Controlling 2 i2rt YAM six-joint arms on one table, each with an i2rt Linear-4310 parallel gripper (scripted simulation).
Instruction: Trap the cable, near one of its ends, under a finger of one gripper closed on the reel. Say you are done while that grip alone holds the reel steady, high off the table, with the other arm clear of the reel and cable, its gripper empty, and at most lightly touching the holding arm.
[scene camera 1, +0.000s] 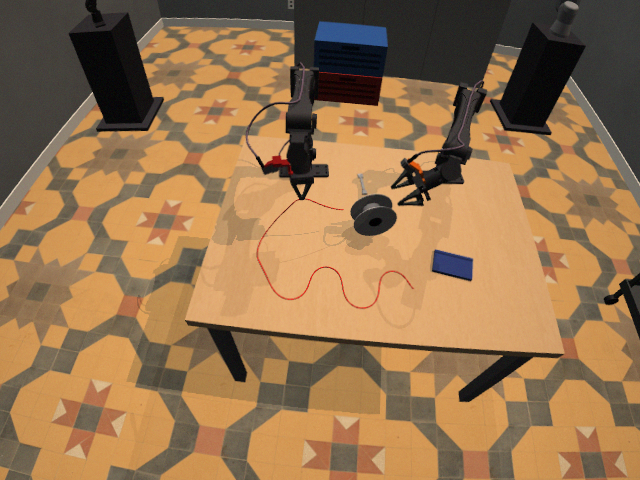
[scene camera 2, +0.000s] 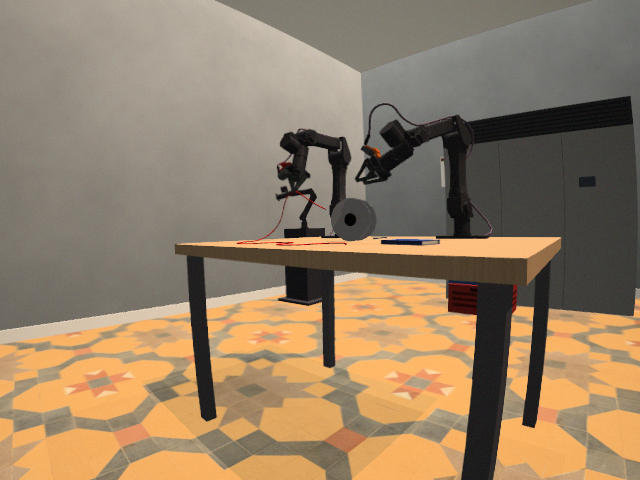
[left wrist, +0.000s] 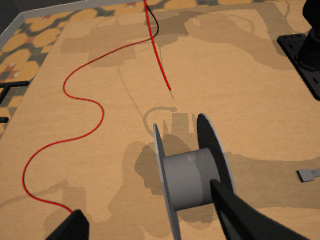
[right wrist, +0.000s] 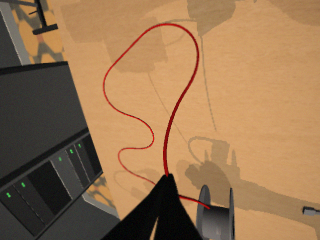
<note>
In view: my left gripper (scene camera 2: 359, 181), my right gripper (scene camera 1: 302, 199) and a grey reel (scene camera 2: 350, 219).
The grey reel shows as well in scene camera 1 (scene camera 1: 374, 221). My left gripper shows as well in the left wrist view (left wrist: 146, 202). My right gripper also shows in the right wrist view (right wrist: 169, 179).
</note>
